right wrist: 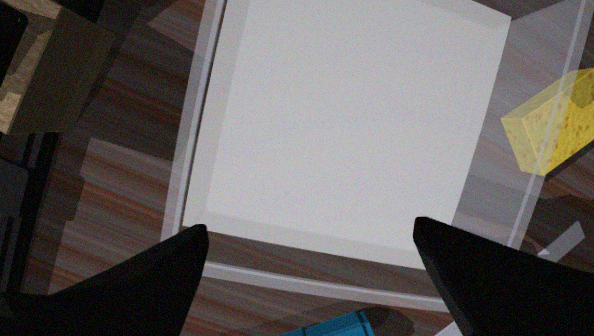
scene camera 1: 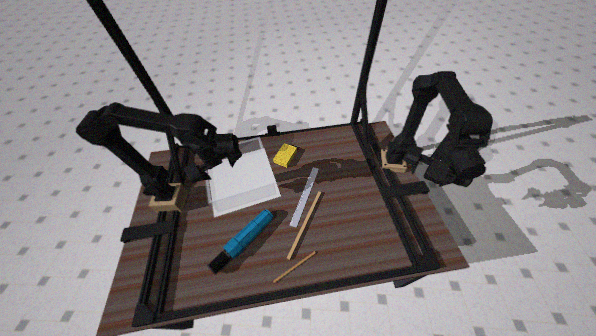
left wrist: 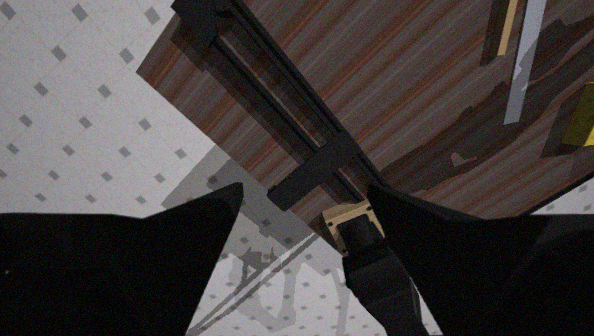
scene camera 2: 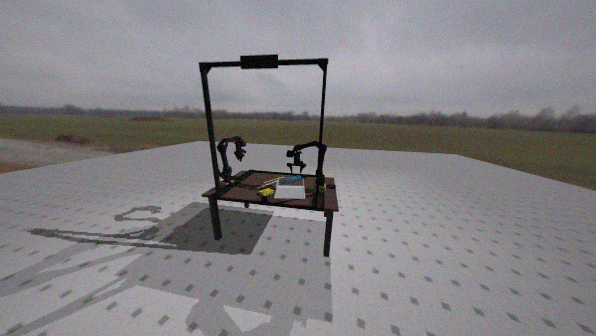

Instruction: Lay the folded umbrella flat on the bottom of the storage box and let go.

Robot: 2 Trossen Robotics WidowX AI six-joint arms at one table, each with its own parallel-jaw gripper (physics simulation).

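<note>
The blue folded umbrella [scene camera 1: 248,233] [scene camera 2: 294,178] with a black end lies slanted on the table in front of the storage box in scene camera 1; part of it [right wrist: 332,327] shows at the bottom edge of the right wrist view. The storage box [scene camera 1: 250,205] [scene camera 2: 290,192] [right wrist: 320,288] has clear walls and a white bottom, with nothing lying on that bottom. My right gripper [scene camera 1: 220,171] [scene camera 2: 297,171] [right wrist: 311,231] is open and empty above the box, its fingertips apart from the umbrella. My left gripper [scene camera 2: 240,159] [left wrist: 306,189] is open and empty, raised near its own base.
A yellow sponge [scene camera 1: 285,155] [scene camera 2: 266,192] [left wrist: 580,122] [right wrist: 557,127] lies beside the box. A pale flat strip [scene camera 1: 304,197] [left wrist: 522,65], a long wooden stick [scene camera 1: 304,226] and a shorter thin stick [scene camera 1: 295,267] lie near the umbrella. Black frame rails [scene camera 1: 400,220] run along the table's sides.
</note>
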